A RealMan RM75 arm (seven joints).
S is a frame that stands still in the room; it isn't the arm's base.
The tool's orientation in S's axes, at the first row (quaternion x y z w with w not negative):
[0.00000 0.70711 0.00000 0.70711]
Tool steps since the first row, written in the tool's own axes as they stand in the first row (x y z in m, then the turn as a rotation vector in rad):
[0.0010 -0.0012 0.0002 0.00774 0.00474 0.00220]
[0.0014 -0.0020 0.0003 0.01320 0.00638 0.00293]
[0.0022 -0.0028 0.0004 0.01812 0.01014 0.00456]
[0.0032 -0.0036 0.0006 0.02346 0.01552 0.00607]
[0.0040 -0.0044 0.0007 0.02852 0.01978 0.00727]
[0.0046 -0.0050 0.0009 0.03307 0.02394 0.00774]
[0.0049 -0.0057 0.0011 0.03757 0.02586 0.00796]
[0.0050 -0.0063 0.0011 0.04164 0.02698 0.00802]
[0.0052 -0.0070 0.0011 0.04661 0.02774 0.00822]
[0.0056 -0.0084 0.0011 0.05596 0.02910 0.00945]
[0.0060 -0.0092 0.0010 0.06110 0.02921 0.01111]
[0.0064 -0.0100 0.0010 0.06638 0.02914 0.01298]
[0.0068 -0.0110 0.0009 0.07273 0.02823 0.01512]
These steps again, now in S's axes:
[0.0002 -0.0012 -0.0010 0.00220 0.00474 -0.00774]
[0.0003 -0.0020 -0.0014 0.00293 0.00638 -0.01320]
[0.0004 -0.0028 -0.0022 0.00456 0.01014 -0.01812]
[0.0006 -0.0036 -0.0032 0.00607 0.01552 -0.02346]
[0.0007 -0.0044 -0.0040 0.00727 0.01978 -0.02852]
[0.0009 -0.0050 -0.0046 0.00774 0.02394 -0.03307]
[0.0011 -0.0057 -0.0049 0.00796 0.02586 -0.03757]
[0.0011 -0.0063 -0.0050 0.00802 0.02698 -0.04164]
[0.0011 -0.0070 -0.0052 0.00822 0.02774 -0.04661]
[0.0011 -0.0084 -0.0056 0.00945 0.02910 -0.05596]
[0.0010 -0.0092 -0.0060 0.01111 0.02921 -0.06110]
[0.0010 -0.0100 -0.0064 0.01298 0.02914 -0.06638]
[0.0009 -0.0110 -0.0068 0.01512 0.02823 -0.07273]

